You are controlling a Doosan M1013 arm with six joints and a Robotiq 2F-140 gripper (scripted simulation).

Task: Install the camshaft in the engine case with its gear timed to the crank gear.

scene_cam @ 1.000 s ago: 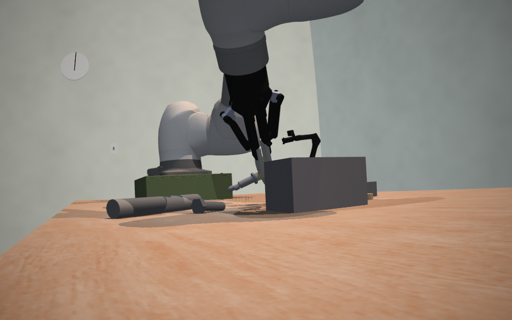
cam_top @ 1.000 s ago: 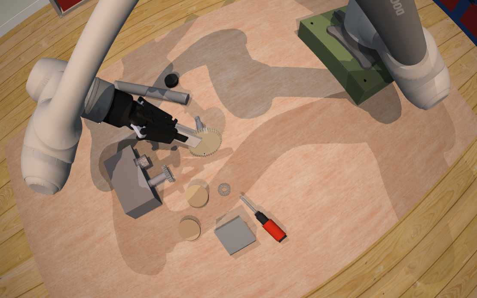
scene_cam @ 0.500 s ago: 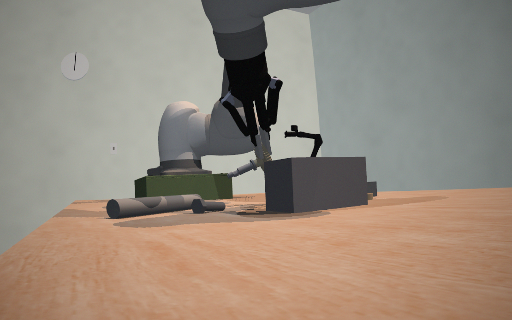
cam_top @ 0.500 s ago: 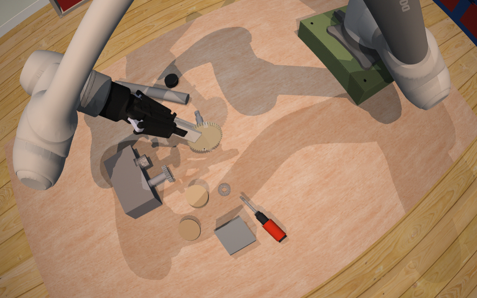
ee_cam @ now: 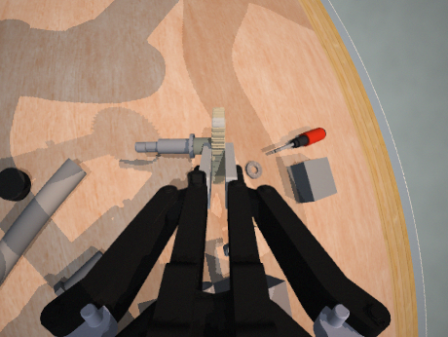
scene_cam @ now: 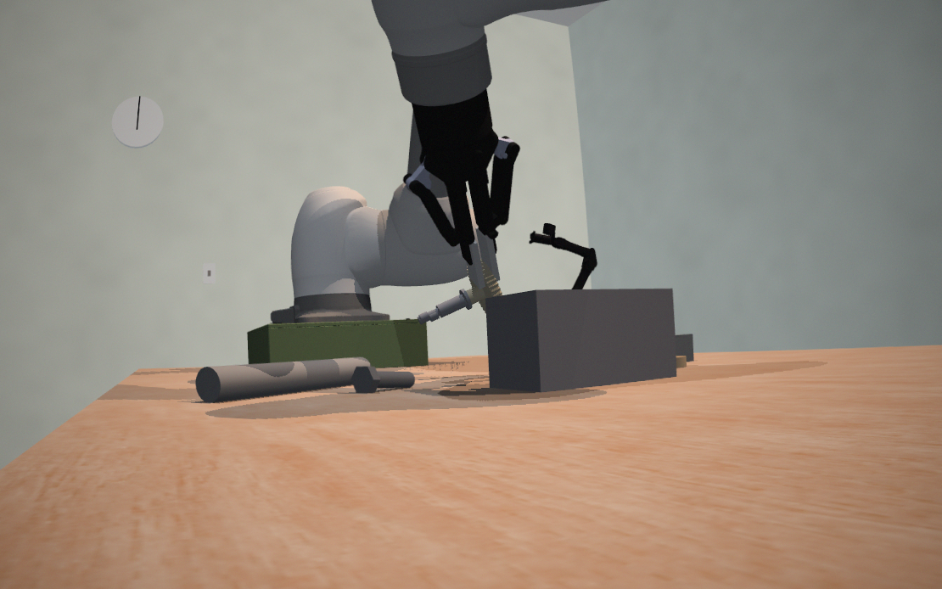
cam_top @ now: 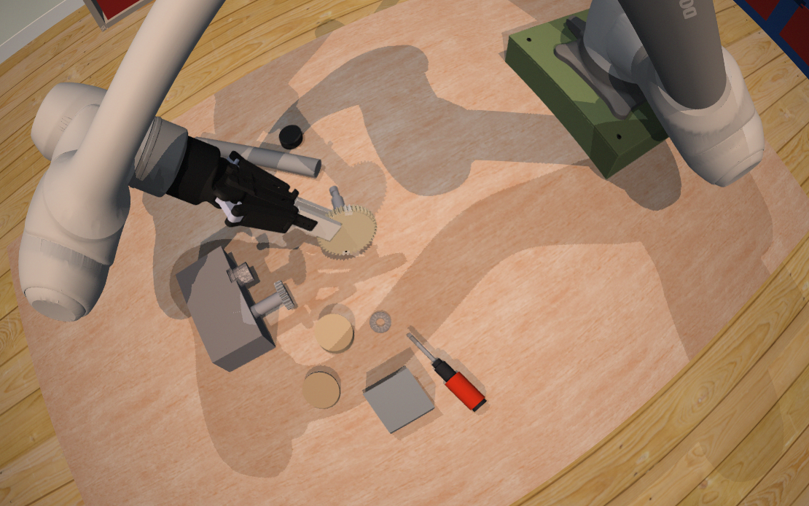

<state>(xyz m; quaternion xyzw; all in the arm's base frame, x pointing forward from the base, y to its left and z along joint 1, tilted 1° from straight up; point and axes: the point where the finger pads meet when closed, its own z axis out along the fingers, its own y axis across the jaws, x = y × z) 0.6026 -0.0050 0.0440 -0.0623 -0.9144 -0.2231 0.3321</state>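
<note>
Right now my hand is 8 cm short of the small crank gear, 8 cm above it and 4 cm to the right of it. Also, from my hand: grey block 24 cm to the left, 12 cm below, 4 cm ahead; then grey rod 23 cm to the right, 12 cm below, 2 cm ahead; then bolt 16 cm to the right, 13 cm below, 8 cm ahead.
</note>
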